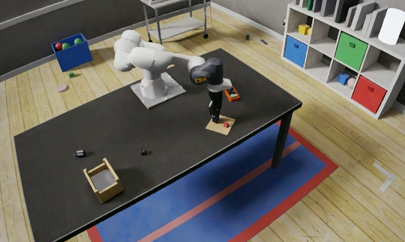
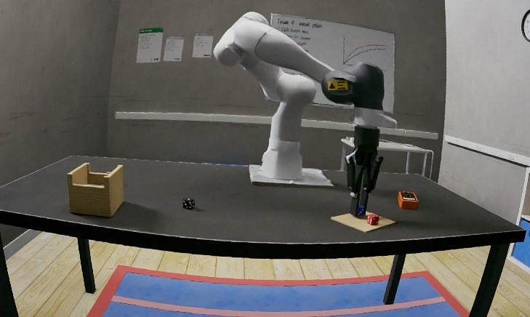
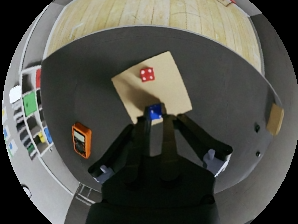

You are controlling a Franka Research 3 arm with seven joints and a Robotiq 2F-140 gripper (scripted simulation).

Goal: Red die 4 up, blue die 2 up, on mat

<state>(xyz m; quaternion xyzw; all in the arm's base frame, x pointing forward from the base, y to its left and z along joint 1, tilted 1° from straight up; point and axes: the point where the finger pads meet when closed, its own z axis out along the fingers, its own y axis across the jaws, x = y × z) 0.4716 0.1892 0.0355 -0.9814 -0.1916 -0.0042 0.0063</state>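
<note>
Now: hand 20 mm above the blue die. Also, from my hand: tan mat 40 mm ahead, 10 mm to the left, 40 mm below; then red die 70 mm ahead, 30 mm to the left, 30 mm below; then orange device 150 mm behind, 230 mm to the left, 30 mm below.
</note>
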